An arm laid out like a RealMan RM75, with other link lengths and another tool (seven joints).
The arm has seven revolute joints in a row. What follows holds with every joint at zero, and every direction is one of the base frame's.
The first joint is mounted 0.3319 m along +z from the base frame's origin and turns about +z.
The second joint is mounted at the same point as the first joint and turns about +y.
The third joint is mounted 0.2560 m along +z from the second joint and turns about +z.
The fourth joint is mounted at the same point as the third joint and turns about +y.
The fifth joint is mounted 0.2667 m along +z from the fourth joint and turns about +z.
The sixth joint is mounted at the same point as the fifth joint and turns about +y.
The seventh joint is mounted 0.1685 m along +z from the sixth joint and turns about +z.
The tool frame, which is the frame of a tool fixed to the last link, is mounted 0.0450 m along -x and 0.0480 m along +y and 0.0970 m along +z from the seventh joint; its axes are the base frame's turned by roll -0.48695, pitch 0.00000 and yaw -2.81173 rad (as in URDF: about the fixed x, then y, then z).
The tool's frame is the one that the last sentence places.
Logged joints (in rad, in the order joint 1, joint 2, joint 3, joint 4, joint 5, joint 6, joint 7), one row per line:
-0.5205, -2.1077, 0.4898, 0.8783, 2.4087, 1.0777, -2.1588
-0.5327, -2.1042, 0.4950, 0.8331, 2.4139, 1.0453, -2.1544
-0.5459, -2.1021, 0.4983, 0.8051, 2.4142, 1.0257, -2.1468
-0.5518, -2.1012, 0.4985, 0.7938, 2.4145, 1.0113, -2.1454
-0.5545, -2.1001, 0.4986, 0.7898, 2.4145, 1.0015, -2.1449
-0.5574, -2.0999, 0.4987, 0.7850, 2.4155, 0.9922, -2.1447
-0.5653, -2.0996, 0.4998, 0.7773, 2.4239, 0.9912, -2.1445
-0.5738, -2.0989, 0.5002, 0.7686, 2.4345, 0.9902, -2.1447
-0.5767, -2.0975, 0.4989, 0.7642, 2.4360, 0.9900, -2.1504
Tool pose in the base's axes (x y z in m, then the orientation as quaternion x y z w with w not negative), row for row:
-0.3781, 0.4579, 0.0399, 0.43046, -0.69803, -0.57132, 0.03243
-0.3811, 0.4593, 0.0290, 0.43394, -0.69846, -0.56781, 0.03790
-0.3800, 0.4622, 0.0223, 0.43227, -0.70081, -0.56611, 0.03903
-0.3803, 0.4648, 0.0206, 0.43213, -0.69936, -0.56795, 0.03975
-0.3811, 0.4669, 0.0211, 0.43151, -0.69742, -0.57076, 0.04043
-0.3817, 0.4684, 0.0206, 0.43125, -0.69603, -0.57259, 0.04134
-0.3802, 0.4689, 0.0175, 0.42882, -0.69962, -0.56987, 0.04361
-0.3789, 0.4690, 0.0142, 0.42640, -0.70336, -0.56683, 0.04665
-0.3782, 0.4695, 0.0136, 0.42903, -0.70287, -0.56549, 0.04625
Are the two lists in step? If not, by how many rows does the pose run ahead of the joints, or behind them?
They are in step.
